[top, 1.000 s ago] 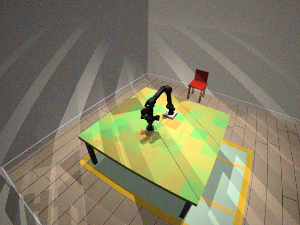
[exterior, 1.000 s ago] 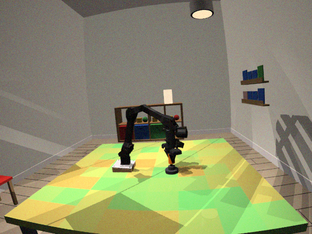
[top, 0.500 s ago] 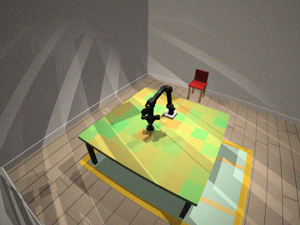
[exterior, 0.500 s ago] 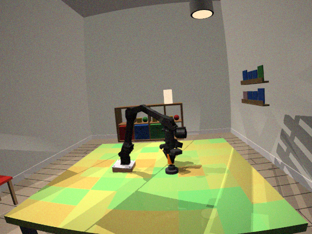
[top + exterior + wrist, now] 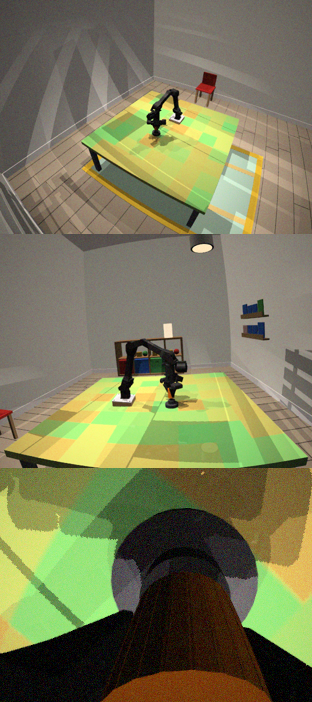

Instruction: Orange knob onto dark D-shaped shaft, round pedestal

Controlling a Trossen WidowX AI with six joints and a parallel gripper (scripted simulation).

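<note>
Right now my gripper tip is 20 mm below the knob. From my gripper tip the other things lie so: pedestal: 40 mm below.
</note>
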